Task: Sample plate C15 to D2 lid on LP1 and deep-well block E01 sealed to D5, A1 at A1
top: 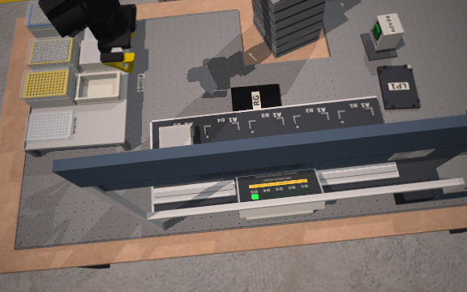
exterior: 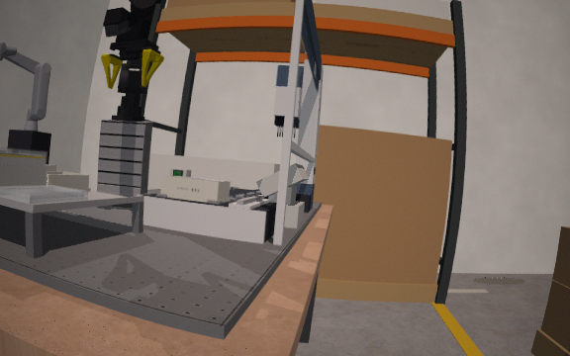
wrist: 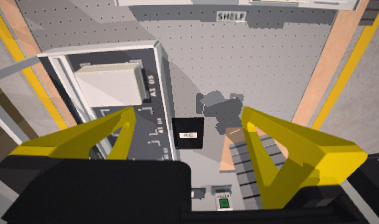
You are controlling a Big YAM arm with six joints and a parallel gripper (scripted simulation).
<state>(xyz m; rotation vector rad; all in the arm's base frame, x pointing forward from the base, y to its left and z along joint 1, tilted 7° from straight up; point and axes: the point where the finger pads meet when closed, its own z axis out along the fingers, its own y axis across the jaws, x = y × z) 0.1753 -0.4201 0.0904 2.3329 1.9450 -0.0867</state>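
The clear plate lid is 28 cm behind my hand, 11 cm to the right of it and 22 cm below it. Round my hand: reservoir: 7 cm behind, 15 cm to the right, 22 cm below; shelf: 13 cm behind, 20 cm to the right, 23 cm below; shelf label: 10 cm behind, 4 cm to the right, 29 cm below.
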